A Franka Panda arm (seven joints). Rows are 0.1 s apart.
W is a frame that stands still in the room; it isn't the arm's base.
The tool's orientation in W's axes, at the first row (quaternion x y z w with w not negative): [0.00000 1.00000 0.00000 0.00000]
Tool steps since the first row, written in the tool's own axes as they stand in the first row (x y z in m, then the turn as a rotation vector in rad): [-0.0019 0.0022 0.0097 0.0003 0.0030 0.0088]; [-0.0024 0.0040 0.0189 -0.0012 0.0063 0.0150]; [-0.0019 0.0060 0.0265 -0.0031 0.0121 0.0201]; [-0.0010 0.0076 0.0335 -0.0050 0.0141 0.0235]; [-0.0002 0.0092 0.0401 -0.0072 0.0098 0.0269]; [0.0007 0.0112 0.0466 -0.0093 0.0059 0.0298]
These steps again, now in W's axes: [0.0019 0.0022 -0.0097 -0.0003 0.0030 -0.0088]; [0.0024 0.0040 -0.0189 0.0012 0.0063 -0.0150]; [0.0019 0.0060 -0.0265 0.0031 0.0121 -0.0201]; [0.0010 0.0076 -0.0335 0.0050 0.0141 -0.0235]; [0.0002 0.0092 -0.0401 0.0072 0.0098 -0.0269]; [-0.0007 0.0112 -0.0466 0.0093 0.0059 -0.0298]
